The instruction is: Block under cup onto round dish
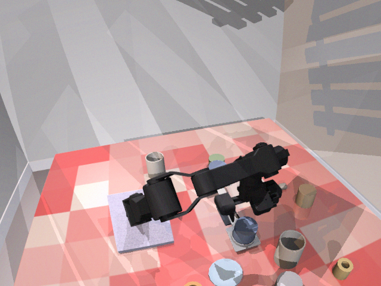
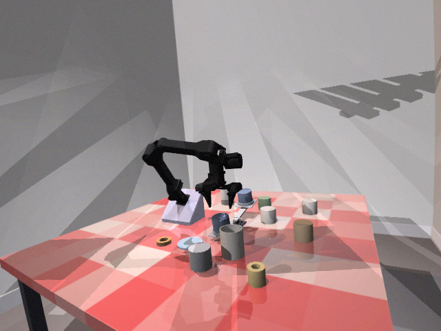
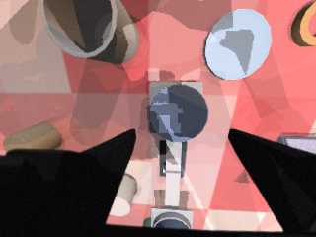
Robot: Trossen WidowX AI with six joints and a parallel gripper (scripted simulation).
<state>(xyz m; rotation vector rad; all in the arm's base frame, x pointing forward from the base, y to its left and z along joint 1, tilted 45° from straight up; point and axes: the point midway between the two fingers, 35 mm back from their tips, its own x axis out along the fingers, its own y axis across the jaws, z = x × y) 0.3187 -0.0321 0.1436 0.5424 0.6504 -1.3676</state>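
Right now my gripper tip is 20 mm to the left of the blue cup and 60 mm above it. From my gripper tip the other things lie so: teal block: 80 mm below; then round dish: 90 mm behind, 100 mm to the right, 120 mm below; then balance: 10 mm behind, 130 mm to the left, 90 mm below.
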